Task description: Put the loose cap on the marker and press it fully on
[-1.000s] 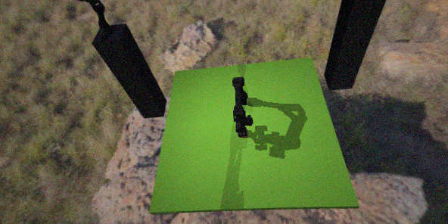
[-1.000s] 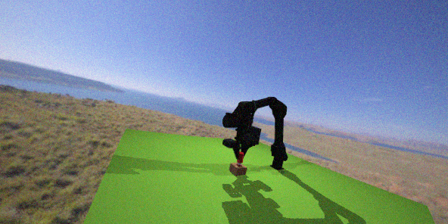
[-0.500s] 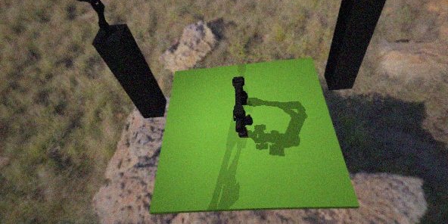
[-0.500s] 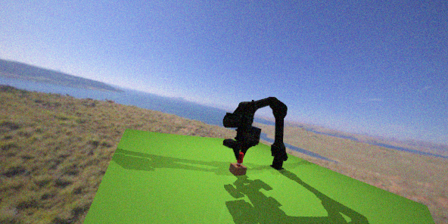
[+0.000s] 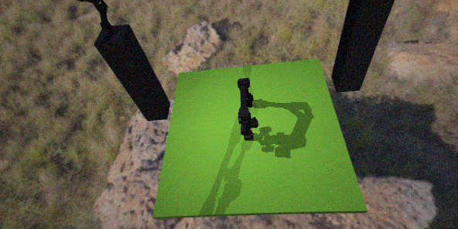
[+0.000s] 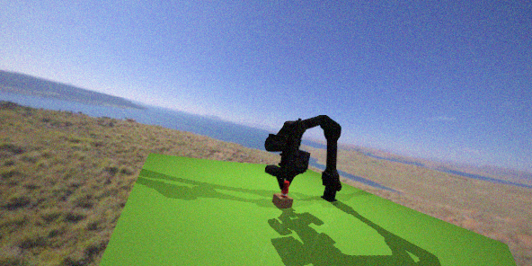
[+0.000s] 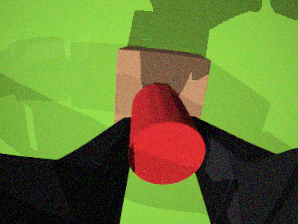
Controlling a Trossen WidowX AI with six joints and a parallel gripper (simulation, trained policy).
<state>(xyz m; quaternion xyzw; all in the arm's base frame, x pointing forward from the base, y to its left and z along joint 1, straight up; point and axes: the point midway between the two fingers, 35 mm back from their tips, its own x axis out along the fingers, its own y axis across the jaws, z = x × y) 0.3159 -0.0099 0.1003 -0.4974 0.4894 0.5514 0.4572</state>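
Right now my gripper tip is 1 cm below the red cap. The rest, counted from my gripper tip: holder block: 5 cm below.
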